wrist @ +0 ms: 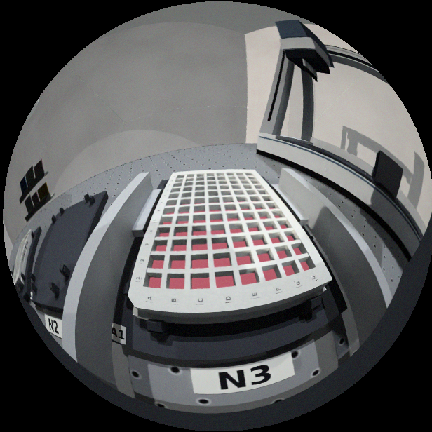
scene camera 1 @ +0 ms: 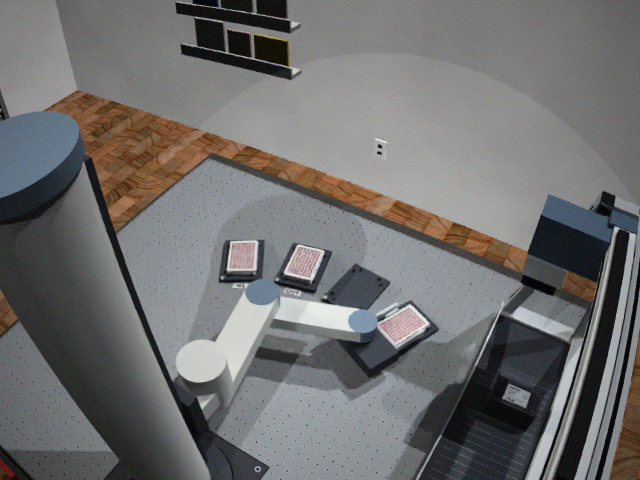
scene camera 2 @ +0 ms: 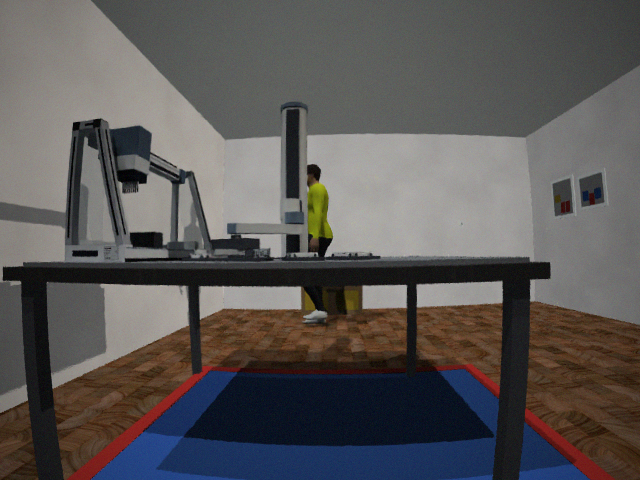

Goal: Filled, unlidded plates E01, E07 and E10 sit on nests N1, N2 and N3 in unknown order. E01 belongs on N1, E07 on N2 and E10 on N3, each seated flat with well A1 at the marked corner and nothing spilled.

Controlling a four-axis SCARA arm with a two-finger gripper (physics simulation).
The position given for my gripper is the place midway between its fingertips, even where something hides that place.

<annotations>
My gripper shows in the wrist view [217,178], in scene camera 1 [409,318] and in scene camera 2 [205,252].
</annotations>
